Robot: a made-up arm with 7 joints. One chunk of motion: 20 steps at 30 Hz.
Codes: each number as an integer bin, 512 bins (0 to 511) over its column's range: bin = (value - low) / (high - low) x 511, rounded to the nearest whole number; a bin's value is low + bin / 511 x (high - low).
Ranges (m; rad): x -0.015..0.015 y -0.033..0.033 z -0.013..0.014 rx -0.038..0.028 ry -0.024..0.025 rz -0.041..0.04
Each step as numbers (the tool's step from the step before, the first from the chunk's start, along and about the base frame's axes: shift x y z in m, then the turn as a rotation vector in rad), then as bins.
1 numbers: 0.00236 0.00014 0.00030 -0.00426 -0.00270 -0.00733
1 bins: 296 257 252 261 222 212
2 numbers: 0.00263 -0.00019 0.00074 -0.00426 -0.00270 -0.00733
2 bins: 300 254 260 261 222 212
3 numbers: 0.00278 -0.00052 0.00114 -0.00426 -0.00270 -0.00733
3 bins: 303 251 268 261 222 212
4 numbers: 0.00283 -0.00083 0.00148 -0.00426 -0.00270 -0.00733
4 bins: 304 249 274 261 222 212
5 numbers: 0.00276 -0.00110 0.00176 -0.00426 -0.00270 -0.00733
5 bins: 303 247 279 261 222 212
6 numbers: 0.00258 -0.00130 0.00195 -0.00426 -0.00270 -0.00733
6 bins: 299 245 283 261 222 212
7 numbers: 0.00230 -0.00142 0.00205 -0.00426 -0.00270 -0.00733
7 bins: 295 245 285 261 222 212
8 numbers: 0.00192 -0.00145 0.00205 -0.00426 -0.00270 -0.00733
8 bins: 288 244 285 261 222 212
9 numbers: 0.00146 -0.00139 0.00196 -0.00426 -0.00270 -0.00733
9 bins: 280 245 283 261 222 212
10 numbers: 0.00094 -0.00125 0.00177 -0.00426 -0.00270 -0.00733
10 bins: 272 246 280 261 222 212
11 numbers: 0.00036 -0.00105 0.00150 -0.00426 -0.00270 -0.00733
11 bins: 262 247 274 261 222 212
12 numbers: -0.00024 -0.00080 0.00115 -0.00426 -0.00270 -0.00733
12 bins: 251 249 268 261 222 212
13 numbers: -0.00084 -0.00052 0.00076 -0.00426 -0.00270 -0.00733
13 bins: 241 251 260 261 222 212
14 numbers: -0.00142 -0.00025 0.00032 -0.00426 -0.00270 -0.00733
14 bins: 231 254 252 261 222 212
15 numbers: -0.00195 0.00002 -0.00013 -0.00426 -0.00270 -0.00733
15 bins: 222 256 244 261 222 212
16 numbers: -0.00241 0.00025 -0.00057 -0.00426 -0.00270 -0.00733
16 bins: 214 257 235 261 222 212
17 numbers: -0.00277 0.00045 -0.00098 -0.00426 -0.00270 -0.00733
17 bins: 208 259 227 261 222 212
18 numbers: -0.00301 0.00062 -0.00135 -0.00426 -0.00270 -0.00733
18 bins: 204 260 220 261 222 212
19 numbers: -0.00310 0.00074 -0.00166 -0.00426 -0.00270 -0.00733
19 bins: 203 261 215 261 222 212
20 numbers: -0.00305 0.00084 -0.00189 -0.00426 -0.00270 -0.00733
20 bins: 204 262 210 261 222 212
